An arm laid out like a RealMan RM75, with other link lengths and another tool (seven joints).
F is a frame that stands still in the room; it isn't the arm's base.
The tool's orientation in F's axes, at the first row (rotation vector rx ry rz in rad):
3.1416, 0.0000, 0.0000
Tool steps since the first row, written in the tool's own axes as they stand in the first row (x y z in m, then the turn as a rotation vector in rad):
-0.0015, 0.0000, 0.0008, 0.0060, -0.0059, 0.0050
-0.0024, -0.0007, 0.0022, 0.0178, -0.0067, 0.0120
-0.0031, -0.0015, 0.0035, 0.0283, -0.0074, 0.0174
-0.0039, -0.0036, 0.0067, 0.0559, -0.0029, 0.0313
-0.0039, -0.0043, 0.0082, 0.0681, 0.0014, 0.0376
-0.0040, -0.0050, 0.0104, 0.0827, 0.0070, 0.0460
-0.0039, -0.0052, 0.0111, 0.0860, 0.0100, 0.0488
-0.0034, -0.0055, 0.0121, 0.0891, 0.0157, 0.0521
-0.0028, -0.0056, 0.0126, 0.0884, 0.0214, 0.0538
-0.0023, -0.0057, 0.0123, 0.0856, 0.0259, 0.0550
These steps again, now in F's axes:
-0.0015, 0.0000, -0.0008, 0.0060, 0.0059, -0.0050
-0.0024, 0.0007, -0.0022, 0.0178, 0.0067, -0.0120
-0.0031, 0.0015, -0.0035, 0.0283, 0.0074, -0.0174
-0.0039, 0.0036, -0.0067, 0.0559, 0.0029, -0.0313
-0.0039, 0.0043, -0.0082, 0.0681, -0.0014, -0.0376
-0.0040, 0.0050, -0.0104, 0.0827, -0.0070, -0.0460
-0.0039, 0.0052, -0.0111, 0.0860, -0.0100, -0.0488
-0.0034, 0.0055, -0.0121, 0.0891, -0.0157, -0.0521
-0.0028, 0.0056, -0.0126, 0.0884, -0.0214, -0.0538
-0.0023, 0.0057, -0.0123, 0.0856, -0.0259, -0.0550

